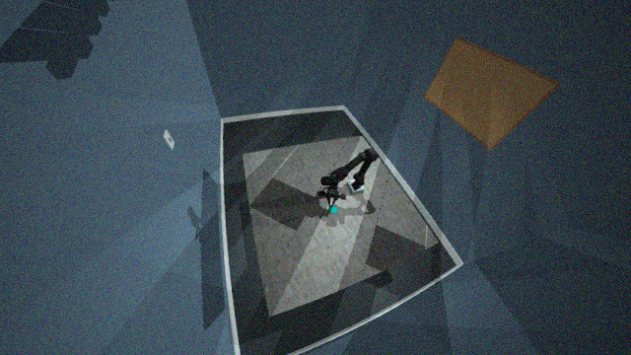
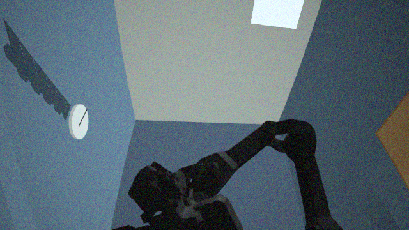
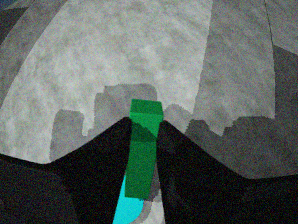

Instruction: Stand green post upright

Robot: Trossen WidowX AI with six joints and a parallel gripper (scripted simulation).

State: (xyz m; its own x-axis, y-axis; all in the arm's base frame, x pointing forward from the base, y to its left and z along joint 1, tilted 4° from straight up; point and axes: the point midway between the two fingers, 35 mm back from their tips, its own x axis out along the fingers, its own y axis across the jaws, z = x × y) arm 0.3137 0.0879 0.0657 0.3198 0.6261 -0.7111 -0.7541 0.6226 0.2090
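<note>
Right now my gripper tip is 20 mm above the green post, 10 mm to the left of it and 10 mm past it. Also, from my gripper tip: cyan circle: 120 mm below, 60 mm behind, 20 mm to the right.
</note>
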